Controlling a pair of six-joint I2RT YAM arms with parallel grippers.
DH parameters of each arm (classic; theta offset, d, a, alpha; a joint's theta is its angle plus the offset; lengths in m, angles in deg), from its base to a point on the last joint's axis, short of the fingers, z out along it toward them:
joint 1: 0 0.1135 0.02 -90
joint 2: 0 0 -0.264 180
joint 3: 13.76 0 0.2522 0
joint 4: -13.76 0 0.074 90
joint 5: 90 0 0 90
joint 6: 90 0.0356 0 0
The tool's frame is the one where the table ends.
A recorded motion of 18 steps. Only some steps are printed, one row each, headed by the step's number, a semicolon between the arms.
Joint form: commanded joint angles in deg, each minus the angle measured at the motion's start. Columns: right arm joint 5, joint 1, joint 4, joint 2, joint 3, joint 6; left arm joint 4, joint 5, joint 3, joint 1, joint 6, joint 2.
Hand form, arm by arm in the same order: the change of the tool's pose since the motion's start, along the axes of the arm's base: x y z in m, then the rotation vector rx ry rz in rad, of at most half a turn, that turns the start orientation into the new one. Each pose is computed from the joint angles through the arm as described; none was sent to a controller.
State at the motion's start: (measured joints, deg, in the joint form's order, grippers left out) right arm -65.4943 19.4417 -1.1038 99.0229 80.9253 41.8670; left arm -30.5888 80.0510 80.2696 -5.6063 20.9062 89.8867
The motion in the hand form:
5: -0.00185 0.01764 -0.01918 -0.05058 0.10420 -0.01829; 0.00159 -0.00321 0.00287 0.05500 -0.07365 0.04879
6: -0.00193 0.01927 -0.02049 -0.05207 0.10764 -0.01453; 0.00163 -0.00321 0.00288 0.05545 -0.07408 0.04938
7: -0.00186 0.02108 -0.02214 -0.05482 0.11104 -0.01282; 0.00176 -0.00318 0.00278 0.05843 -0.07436 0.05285
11: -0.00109 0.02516 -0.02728 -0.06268 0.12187 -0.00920; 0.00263 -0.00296 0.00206 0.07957 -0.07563 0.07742
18: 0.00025 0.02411 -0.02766 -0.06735 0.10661 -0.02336; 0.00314 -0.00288 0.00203 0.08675 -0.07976 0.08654
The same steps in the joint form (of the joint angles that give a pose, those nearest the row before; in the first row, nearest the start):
5: 3.61 2.60 -2.78 1.75 -0.48 1.79; 0.52 -4.92 0.57 -0.63 2.65 -0.20
6: 3.61 2.82 -2.78 1.94 -0.48 1.81; 0.55 -4.96 0.57 -0.63 2.65 -0.20
7: 3.76 3.06 -2.78 2.19 -0.48 1.81; 0.55 -5.22 0.57 -0.63 2.65 -0.20
11: 4.09 3.56 -2.82 2.93 -0.48 1.77; 0.53 -7.08 0.57 -0.63 2.62 -0.20
18: 4.90 3.39 -2.64 2.99 -0.48 1.09; 0.72 -7.76 0.57 -0.63 2.62 -0.20

